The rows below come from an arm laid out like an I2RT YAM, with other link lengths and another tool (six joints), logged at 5 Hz.
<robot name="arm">
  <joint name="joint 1" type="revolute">
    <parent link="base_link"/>
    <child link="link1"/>
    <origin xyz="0 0 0.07"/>
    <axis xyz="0 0 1"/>
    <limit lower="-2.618" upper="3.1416"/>
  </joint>
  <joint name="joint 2" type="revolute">
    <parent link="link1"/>
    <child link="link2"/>
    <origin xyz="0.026 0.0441 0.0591"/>
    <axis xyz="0 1 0"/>
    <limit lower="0" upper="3.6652"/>
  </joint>
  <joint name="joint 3" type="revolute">
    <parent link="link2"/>
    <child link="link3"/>
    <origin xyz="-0.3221 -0.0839 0"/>
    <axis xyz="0 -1 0"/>
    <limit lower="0" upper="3.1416"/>
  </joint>
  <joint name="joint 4" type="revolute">
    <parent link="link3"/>
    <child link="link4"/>
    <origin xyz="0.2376 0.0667 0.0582"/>
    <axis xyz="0 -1 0"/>
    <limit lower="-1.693" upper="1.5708"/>
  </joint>
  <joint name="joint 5" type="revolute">
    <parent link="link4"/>
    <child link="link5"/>
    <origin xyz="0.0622 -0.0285 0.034"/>
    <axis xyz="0 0 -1"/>
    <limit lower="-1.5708" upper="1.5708"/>
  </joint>
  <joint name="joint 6" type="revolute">
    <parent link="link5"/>
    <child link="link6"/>
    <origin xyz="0.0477 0 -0.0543"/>
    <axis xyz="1 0 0"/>
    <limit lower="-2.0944" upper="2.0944"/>
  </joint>
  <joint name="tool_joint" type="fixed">
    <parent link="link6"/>
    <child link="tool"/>
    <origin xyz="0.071 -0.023 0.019" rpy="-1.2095 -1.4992 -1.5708"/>
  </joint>
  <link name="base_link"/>
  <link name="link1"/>
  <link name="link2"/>
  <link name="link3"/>
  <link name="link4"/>
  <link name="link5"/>
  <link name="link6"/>
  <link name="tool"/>
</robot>
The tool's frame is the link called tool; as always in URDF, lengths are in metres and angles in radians.
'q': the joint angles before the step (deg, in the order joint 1, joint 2, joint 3, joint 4, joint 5, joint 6). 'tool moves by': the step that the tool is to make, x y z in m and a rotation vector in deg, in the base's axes. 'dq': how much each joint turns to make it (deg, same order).
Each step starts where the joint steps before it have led.
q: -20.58, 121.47, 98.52, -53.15, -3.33, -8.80
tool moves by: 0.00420, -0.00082, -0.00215, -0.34, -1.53, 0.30
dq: 0.00, 0.00, -0.81, 2.35, -0.29, -0.23
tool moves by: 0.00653, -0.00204, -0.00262, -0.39, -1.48, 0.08
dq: 0.00, 0.55, -0.02, 2.08, -0.17, -0.03
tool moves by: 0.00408, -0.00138, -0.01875, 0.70, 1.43, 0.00
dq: -0.02, 2.38, 0.00, 0.79, -0.15, 0.02
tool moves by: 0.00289, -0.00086, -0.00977, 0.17, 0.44, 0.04
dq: 0.02, 1.25, -0.04, 0.81, -0.01, -0.02
